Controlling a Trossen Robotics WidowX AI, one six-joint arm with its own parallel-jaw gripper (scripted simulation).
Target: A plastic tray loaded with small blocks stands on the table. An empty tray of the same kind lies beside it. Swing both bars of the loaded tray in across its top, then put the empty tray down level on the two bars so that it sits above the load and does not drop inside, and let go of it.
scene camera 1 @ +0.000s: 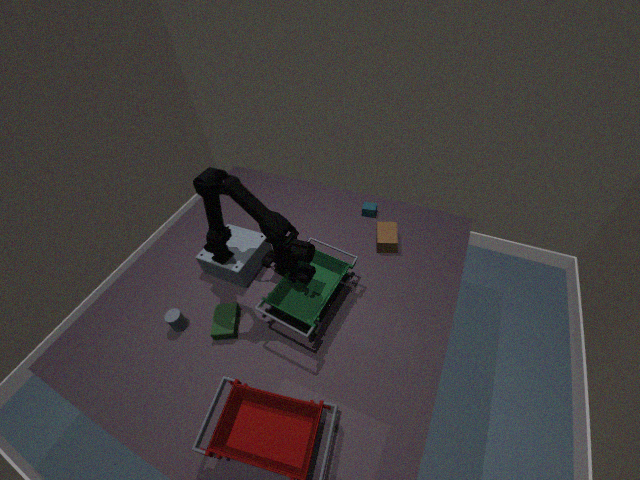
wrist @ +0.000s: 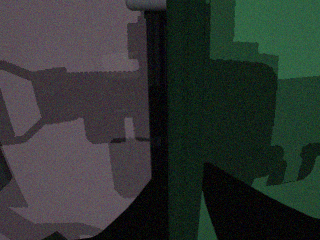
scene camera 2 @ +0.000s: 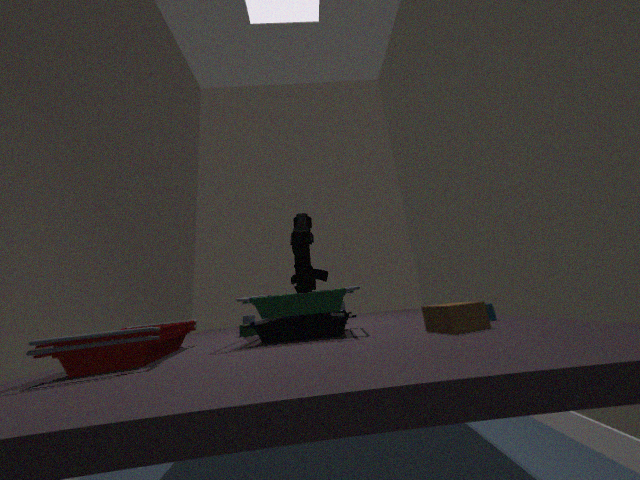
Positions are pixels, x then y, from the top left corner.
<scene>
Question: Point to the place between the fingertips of the gripper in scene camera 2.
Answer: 306,307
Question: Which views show the gripper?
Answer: Scene camera 1, the wrist view and scene camera 2: all of them.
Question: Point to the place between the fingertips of the gripper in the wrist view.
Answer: At 185,170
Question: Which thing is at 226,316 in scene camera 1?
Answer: A green block.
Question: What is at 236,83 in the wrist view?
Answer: A green tray.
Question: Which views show the green tray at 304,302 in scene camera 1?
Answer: Scene camera 1, the wrist view and scene camera 2: all of them.
</scene>
